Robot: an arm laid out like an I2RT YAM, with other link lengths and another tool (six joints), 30 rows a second.
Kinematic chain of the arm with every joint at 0, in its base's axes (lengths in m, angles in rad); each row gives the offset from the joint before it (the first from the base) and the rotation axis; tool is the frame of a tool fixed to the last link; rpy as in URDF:
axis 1: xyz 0 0 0.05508 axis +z
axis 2: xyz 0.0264 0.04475 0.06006 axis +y
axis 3: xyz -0.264 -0.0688 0 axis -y
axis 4: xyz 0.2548 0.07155 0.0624 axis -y
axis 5: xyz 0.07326 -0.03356 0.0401 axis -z
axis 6: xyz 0.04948 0 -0.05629 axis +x
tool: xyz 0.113 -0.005 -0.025 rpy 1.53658 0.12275 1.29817
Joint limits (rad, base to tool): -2.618..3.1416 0..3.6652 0..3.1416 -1.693..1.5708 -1.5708..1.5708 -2.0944..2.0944
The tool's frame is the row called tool.
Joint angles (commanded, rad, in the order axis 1, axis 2, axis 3, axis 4, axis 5, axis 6), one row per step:
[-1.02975, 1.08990, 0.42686, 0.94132, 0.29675, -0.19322]
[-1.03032, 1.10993, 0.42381, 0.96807, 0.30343, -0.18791]
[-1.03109, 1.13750, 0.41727, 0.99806, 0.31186, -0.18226]
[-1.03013, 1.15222, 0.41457, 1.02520, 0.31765, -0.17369]
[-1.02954, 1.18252, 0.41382, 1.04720, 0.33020, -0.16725]
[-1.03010, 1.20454, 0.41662, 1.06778, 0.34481, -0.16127]
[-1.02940, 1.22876, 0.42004, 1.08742, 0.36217, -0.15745]
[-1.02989, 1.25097, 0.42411, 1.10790, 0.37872, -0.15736]
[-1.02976, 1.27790, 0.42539, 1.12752, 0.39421, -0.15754]
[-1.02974, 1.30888, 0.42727, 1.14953, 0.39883, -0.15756]
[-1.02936, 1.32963, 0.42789, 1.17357, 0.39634, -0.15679]
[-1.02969, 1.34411, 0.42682, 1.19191, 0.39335, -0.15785]
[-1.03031, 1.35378, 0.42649, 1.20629, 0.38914, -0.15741]
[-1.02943, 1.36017, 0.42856, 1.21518, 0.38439, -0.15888]
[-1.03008, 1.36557, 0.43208, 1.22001, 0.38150, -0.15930]
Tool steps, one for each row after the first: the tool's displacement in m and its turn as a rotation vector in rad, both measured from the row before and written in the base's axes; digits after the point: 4 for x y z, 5 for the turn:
[-0.0001, -0.0021, -0.0024, -0.00103, -0.00846, -0.00559]
[-0.0001, -0.0026, -0.0060, 0.00592, -0.00520, -0.00738]
[0.0002, -0.0010, -0.0004, -0.00576, -0.01446, -0.00233]
[0.0002, -0.0033, -0.0063, 0.01082, -0.00442, -0.00976]
[-0.0009, -0.0028, -0.0022, 0.00200, -0.00982, -0.01305]
[-0.0008, -0.0030, -0.0030, 0.00410, -0.00714, -0.01500]
[-0.0013, -0.0029, -0.0019, 0.00036, -0.00521, -0.01637]
[-0.0008, -0.0029, -0.0050, 0.00733, -0.00037, -0.01481]
[0.0011, -0.0031, -0.0056, 0.00671, 0.00261, -0.00444]
[0.0016, -0.0016, -0.0019, -0.00360, -0.00219, 0.00297]
[0.0009, -0.0010, -0.0016, -0.00294, 0.00027, 0.00229]
[0.0008, -0.0007, -0.0004, -0.00429, -0.00169, 0.00354]
[0.0015, -0.0005, 0.0006, -0.00479, 0.00018, 0.00507]
[0.0007, -0.0009, 0.0006, -0.00301, -0.00042, 0.00201]

